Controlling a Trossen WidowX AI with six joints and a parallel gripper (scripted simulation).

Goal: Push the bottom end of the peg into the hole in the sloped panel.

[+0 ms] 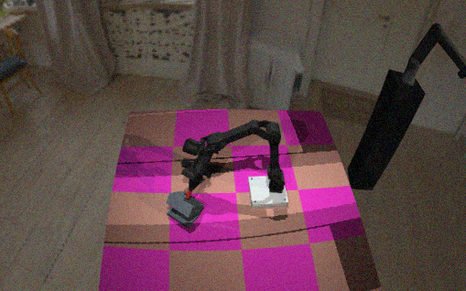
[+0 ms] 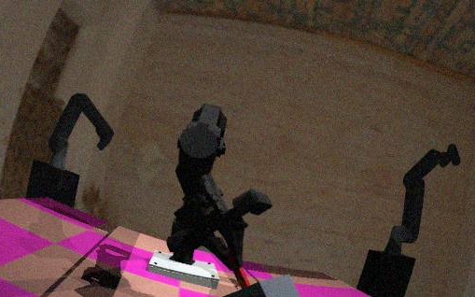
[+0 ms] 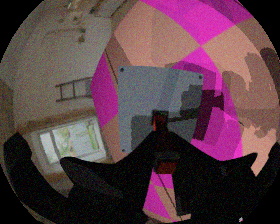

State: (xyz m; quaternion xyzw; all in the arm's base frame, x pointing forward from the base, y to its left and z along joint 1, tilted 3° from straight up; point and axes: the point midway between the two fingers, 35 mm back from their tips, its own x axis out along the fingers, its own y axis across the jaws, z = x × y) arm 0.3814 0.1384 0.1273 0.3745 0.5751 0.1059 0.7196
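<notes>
My gripper tip is now 20 mm short of the sloped grey panel, 40 mm to the right of it and 50 mm above it. From my gripper tip the other things lie so: red peg (10 mm behind, 10 mm to the right, 10 mm above).
</notes>
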